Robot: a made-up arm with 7 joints. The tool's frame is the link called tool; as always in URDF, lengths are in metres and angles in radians. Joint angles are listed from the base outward.
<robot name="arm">
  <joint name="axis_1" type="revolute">
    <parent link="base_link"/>
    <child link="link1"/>
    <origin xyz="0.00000 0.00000 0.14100" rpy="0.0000 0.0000 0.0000"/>
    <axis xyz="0 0 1"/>
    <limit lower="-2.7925" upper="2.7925"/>
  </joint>
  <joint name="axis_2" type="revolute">
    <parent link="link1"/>
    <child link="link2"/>
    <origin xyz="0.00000 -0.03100 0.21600" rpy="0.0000 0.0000 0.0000"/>
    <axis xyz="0 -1 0"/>
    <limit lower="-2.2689" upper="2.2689"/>
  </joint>
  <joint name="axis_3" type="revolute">
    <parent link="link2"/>
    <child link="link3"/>
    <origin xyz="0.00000 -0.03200 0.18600" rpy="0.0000 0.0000 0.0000"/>
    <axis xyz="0 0 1"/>
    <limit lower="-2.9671" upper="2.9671"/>
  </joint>
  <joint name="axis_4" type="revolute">
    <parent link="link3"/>
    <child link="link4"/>
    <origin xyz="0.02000 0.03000 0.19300" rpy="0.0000 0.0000 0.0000"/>
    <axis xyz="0 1 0"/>
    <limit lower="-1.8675" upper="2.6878"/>
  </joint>
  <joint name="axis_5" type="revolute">
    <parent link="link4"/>
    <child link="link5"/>
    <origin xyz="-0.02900 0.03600 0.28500" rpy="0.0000 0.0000 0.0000"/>
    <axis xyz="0 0 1"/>
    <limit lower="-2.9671" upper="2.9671"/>
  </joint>
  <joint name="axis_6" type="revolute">
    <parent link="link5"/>
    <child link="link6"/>
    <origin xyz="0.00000 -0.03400 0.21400" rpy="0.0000 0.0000 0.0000"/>
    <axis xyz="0 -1 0"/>
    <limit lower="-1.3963" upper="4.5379"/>
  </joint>
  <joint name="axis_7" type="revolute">
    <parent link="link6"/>
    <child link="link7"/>
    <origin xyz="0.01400 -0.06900 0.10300" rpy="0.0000 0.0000 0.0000"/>
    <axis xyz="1 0 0"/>
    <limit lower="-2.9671" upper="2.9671"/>
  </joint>
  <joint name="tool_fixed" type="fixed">
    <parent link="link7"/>
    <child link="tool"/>
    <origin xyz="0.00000 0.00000 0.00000" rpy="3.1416 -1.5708 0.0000"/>
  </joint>
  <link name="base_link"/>
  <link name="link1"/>
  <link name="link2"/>
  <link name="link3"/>
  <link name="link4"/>
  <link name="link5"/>
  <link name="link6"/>
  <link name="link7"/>
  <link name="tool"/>
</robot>
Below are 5 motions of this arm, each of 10 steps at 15 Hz.
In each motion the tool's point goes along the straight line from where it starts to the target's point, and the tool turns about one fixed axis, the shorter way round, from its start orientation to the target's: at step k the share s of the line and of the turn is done. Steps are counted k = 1, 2, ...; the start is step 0. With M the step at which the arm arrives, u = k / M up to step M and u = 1 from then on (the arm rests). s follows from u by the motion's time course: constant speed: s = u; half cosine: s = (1 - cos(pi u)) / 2; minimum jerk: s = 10 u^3 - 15 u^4 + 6 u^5.
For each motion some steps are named. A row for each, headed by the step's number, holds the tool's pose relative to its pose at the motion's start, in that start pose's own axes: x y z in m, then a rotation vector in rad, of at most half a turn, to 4 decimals.
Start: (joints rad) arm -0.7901 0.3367 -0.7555 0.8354 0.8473 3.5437 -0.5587
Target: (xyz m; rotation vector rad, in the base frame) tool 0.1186 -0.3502 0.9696 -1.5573 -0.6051 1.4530
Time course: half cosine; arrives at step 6
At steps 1, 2, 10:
1: 0.0101 0.0015 -0.0177 -0.0015 -0.0361 0.0076
2: 0.0375 0.0056 -0.0661 -0.0056 -0.1348 0.0284
10: 0.1501 0.0223 -0.2642 -0.0223 -0.5391 0.1137

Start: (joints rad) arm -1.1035 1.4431 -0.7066 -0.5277 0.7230 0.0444 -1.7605
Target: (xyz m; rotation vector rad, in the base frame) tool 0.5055 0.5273 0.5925 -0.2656 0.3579 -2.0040
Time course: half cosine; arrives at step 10
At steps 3, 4, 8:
3: 0.1823 -0.0750 0.0290 -0.0283 0.1406 -0.3804
4: 0.3056 -0.1258 0.0487 -0.0474 0.2357 -0.6377
8: 0.8001 -0.3292 0.1274 -0.1241 0.6171 -1.6695

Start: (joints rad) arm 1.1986 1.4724 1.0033 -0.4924 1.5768 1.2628 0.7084
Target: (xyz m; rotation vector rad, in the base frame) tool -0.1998 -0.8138 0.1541 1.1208 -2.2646 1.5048
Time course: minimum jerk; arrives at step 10
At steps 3, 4, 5, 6, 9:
3: -0.0371 0.0194 0.0016 0.0470 -0.0365 0.1019
4: -0.0722 0.0378 0.0031 0.0915 -0.0710 0.1984
5: -0.1138 0.0596 0.0050 0.1441 -0.1118 0.3125
6: -0.1553 0.0813 0.0068 0.1968 -0.1527 0.4266
9: -0.2256 0.1181 0.0098 0.2858 -0.2218 0.6196

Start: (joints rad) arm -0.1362 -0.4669 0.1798 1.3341 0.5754 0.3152 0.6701
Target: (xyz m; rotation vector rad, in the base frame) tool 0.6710 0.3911 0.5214 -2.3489 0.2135 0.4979
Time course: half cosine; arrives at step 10
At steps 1, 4, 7, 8, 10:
1: -0.0086 -0.0045 0.0070 -0.0017 -0.0107 -0.0116
4: -0.1214 -0.0633 0.0990 -0.0239 -0.1509 -0.1635
7: -0.2789 -0.1455 0.2274 -0.0548 -0.3468 -0.3757
8: -0.3178 -0.1657 0.2591 -0.0625 -0.3952 -0.4281
10: -0.3513 -0.1832 0.2864 -0.0691 -0.4369 -0.4733

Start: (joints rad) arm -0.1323 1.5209 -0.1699 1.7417 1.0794 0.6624 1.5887
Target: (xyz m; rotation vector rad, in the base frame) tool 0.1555 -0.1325 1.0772 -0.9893 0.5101 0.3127
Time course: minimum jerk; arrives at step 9
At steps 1, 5, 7, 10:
1: 0.0030 0.0000 0.0037 -0.0047 -0.0034 0.0065
5: 0.1564 0.0005 0.1944 -0.2466 -0.1762 0.3385
7: 0.2394 0.0007 0.2975 -0.3775 -0.2697 0.5182
10: 0.2592 0.0008 0.3222 -0.4087 -0.2920 0.5611

